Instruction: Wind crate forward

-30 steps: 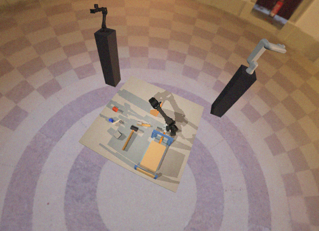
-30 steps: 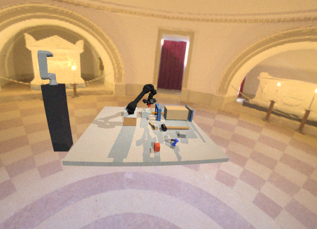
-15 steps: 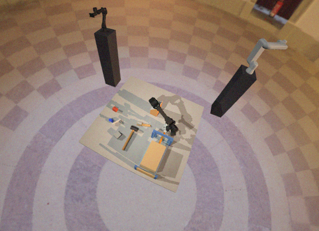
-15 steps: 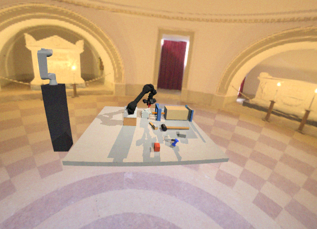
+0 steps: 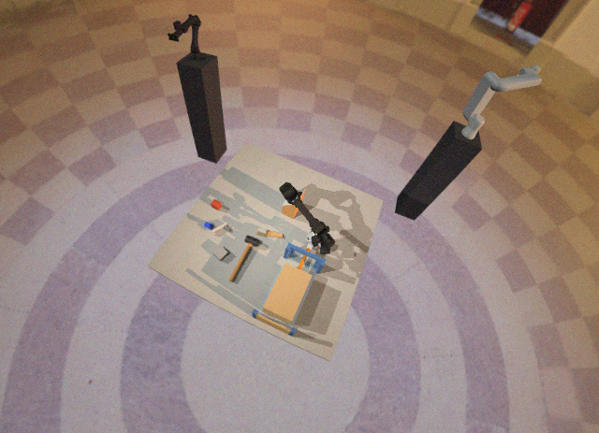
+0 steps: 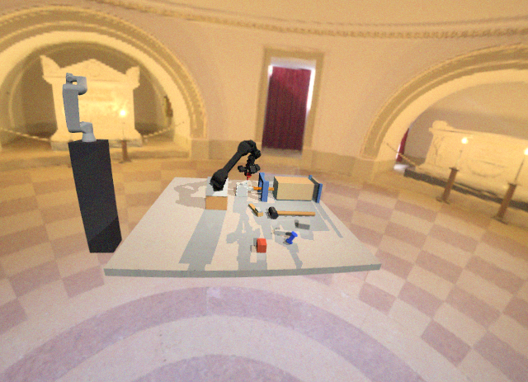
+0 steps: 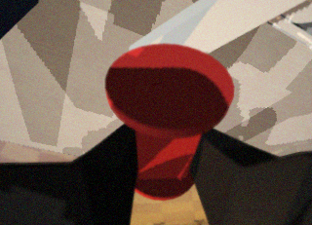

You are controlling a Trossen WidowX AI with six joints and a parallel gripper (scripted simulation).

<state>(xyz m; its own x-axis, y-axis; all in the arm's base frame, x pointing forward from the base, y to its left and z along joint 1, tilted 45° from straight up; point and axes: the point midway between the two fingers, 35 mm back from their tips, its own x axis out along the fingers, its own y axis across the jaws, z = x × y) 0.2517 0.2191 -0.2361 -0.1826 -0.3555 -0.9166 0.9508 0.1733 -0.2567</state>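
The red knob lies 2 cm to the right of my gripper tip. The rest, counted from my gripper tip: winch 11 cm to the right, 10 cm below, 7 cm behind; red-knobbed handle 5 cm to the right, 3 cm below, 2 cm behind; frame 11 cm to the right, 11 cm ahead, 3 cm below.
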